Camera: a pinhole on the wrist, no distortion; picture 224 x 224 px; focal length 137.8 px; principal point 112.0 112.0 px. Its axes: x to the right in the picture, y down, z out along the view. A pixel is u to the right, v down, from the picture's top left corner.
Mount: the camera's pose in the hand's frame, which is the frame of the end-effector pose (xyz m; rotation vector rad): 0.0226 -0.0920 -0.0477 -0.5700 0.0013 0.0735
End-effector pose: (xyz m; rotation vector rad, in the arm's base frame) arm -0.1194 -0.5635 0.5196 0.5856 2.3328 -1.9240
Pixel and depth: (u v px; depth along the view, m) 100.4 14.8 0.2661
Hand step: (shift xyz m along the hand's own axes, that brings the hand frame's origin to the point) 0.0083 -0.1076 0.2780
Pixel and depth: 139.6 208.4 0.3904
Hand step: 0.0740 0.3531 0.1321
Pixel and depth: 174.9 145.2 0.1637
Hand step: 0.0912 0.0345 0.0673
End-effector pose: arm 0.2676 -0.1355 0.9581 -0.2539 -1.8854 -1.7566
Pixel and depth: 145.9 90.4 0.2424
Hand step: 0.0801 0.0109 0.1756
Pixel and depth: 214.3 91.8 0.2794
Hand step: 0.2270 0.0386 0.2051
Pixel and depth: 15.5 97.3 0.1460
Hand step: -0.0811 -0.0334 0.0858
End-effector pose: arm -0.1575 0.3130 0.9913 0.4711 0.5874 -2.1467
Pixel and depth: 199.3 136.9 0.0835
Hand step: 0.0727 -0.0307 0.0133
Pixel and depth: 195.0 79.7 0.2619
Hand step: 0.1792 0.0086 0.2025
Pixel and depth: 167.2 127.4 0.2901
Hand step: 0.1307 0.0997 0.1766
